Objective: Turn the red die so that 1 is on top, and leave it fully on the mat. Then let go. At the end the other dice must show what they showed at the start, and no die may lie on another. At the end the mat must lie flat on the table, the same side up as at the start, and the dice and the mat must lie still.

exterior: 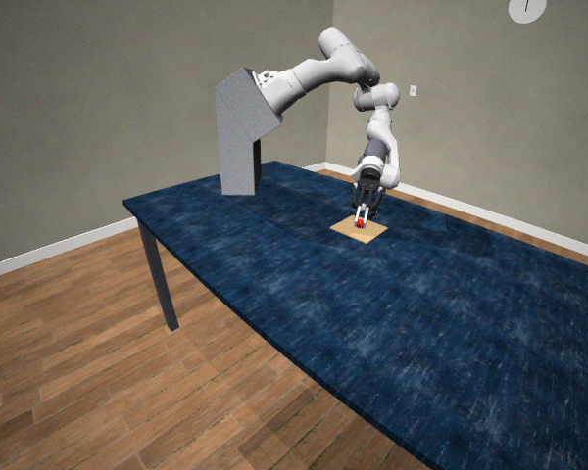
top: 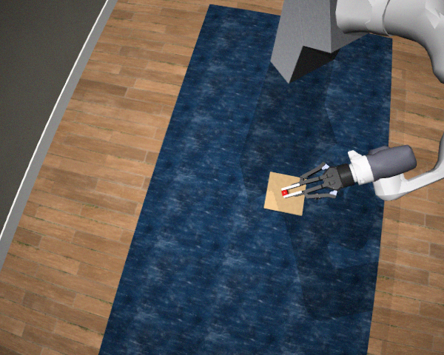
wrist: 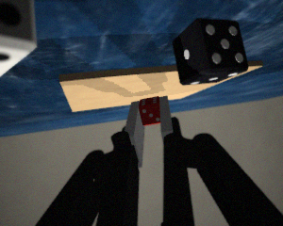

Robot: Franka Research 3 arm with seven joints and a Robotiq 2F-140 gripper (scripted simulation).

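Right now the red die is 20 mm to the right of my hand, 20 mm below it and 20 mm ahead of it. Also, from my hand: white die (120 mm behind, 90 mm to the left, 30 mm below); then black die (90 mm to the left, 50 mm behind, 30 mm below); then tan mat (30 mm below, 10 mm to the right, 10 mm ahead).
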